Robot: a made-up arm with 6 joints. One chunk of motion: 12 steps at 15 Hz.
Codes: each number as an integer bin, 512 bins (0 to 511) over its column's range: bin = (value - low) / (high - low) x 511, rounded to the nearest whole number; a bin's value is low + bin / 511 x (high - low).
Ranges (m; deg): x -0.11..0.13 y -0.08..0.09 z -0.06..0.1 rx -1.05..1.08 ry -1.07..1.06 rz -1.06..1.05
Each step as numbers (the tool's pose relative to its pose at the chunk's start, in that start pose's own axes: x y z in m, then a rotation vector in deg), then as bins.
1 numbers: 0.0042 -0.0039 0.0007 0.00 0.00 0.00
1 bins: 243 229 194 252 257 257
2 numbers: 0.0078 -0.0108 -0.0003 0.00 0.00 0.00
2 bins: 251 208 191 252 257 257
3 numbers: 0.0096 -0.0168 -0.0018 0.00 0.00 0.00
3 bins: 255 190 186 252 257 257
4 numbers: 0.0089 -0.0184 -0.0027 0.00 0.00 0.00
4 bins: 253 185 183 252 257 257
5 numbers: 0.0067 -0.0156 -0.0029 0.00 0.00 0.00
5 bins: 248 194 182 252 257 257
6 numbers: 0.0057 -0.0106 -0.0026 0.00 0.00 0.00
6 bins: 246 209 183 252 257 257
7 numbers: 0.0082 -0.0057 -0.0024 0.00 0.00 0.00
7 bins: 252 223 184 252 257 257
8 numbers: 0.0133 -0.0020 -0.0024 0.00 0.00 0.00
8 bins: 263 234 184 252 257 257
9 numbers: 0.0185 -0.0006 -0.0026 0.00 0.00 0.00
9 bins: 274 239 183 252 257 257
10 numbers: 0.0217 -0.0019 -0.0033 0.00 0.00 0.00
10 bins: 280 235 181 252 257 257
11 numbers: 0.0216 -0.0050 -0.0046 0.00 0.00 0.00
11 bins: 280 225 177 252 257 257
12 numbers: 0.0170 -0.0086 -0.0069 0.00 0.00 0.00
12 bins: 270 215 170 252 257 257
